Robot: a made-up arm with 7 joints.
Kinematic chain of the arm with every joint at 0, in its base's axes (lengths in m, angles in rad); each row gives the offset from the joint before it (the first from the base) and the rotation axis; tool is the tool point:
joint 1: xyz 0 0 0 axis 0 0.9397 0.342
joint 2: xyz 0 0 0 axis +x
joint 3: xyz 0 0 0 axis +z
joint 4: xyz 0.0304 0 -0.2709 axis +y
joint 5: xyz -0.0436 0 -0.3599 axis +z
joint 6: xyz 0 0 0 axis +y
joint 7: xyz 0 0 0 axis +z
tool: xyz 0 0 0
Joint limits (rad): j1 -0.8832..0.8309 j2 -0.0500..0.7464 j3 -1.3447..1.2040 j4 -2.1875..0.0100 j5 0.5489..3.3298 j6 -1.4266..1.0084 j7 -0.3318..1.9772
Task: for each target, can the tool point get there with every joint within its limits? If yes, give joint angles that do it. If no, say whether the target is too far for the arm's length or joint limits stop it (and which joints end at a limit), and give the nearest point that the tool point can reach.
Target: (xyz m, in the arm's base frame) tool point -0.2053 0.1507 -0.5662
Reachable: yes | joints 0.4848 0.5918 -1.1419 -0.6622 2.9465 -0.5455 0.1718
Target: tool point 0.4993 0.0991 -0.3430
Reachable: yes | joints -0.7131 0.6483 -0.9420 -0.7570 0.9462 -0.1143 1.8022
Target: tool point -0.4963 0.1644 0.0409
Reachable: no: joint limits stop it (at a limit: joint 1, joint 2, joint 4) | nearest point -0.4405 0.3594 -0.2729 | short by 0.374 m
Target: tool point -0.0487 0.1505 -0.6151
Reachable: yes | joints 0.1765 0.2759 -0.3491 -0.2207 1.0993 -0.2532 1.5083
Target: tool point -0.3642 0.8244 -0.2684
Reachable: no: too far | nearest point -0.2580 0.5210 -0.2131 | short by 0.326 m
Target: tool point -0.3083 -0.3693 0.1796
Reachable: no: joint limits stop it (at a limit: joint 1, joint 2, joint 3, joint 4) | nearest point 0.0175 -0.3603 -0.0386 | short by 0.392 m
